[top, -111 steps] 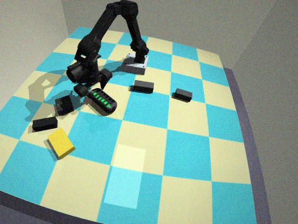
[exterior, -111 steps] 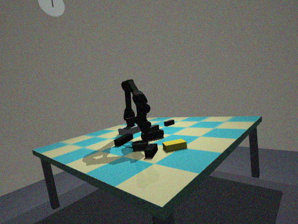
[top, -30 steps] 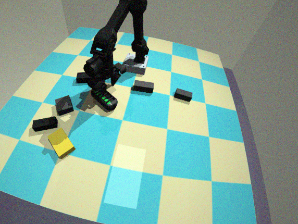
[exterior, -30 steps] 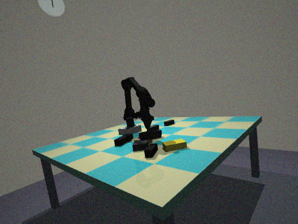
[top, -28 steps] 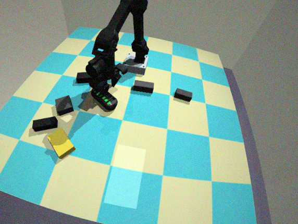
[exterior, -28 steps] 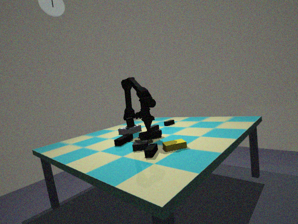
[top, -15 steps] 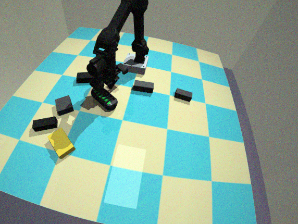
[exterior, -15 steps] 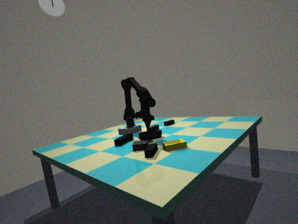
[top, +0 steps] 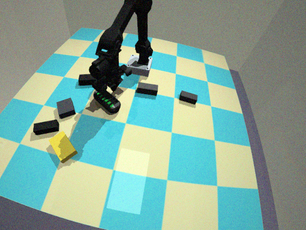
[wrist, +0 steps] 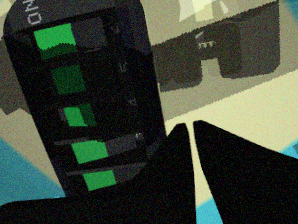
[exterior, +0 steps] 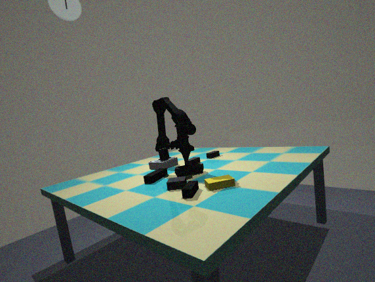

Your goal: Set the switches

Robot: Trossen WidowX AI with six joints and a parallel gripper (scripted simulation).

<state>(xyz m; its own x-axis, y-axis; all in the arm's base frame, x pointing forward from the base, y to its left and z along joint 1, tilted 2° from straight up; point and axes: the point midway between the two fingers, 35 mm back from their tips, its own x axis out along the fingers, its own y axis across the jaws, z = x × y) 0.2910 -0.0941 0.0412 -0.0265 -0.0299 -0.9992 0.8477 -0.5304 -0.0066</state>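
Right now the long dark block is 9 cm behind my gripper tip, 15 cm to the right of it and 4 cm below it. From my gripper tip the other things lie so: yellow block 31 cm ahead, 13 cm to the right, 4 cm below.
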